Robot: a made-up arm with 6 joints. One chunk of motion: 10 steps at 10 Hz.
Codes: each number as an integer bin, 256 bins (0 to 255) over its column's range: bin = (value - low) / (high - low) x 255, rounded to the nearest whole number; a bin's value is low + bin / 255 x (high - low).
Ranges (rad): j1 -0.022..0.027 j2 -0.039..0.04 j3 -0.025..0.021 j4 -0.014..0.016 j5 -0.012..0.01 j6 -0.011..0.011
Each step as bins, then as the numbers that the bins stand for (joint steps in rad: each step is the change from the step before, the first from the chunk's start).
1 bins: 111 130 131 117 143 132
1 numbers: -0.00067 0.00127 -0.00137 -0.00024 0.00034 0.00039
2 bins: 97 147 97 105 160 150
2 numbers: -0.00336 0.00654 -0.00750 -0.00165 0.00180 0.00194
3 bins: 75 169 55 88 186 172
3 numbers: -0.00759 0.01336 -0.01508 -0.00365 0.00405 0.00384
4 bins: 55 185 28 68 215 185
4 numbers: -0.01143 0.01831 -0.01995 -0.00600 0.00655 0.00496
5 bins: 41 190 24 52 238 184
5 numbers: -0.01412 0.01986 -0.02067 -0.00788 0.00853 0.00487
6 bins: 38 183 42 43 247 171
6 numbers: -0.01470 0.01769 -0.01742 -0.00894 0.00931 0.00375
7 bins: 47 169 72 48 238 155
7 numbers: -0.01297 0.01336 -0.01201 -0.00835 0.00853 0.00237
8 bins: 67 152 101 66 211 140
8 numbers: -0.00913 0.00809 -0.00678 -0.00624 0.00620 0.00108
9 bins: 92 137 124 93 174 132
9 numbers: -0.00432 0.00344 -0.00263 -0.00306 0.00301 0.00039
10 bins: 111 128 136 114 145 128
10 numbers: -0.00067 0.00065 -0.00047 -0.00059 0.00051 0.00004
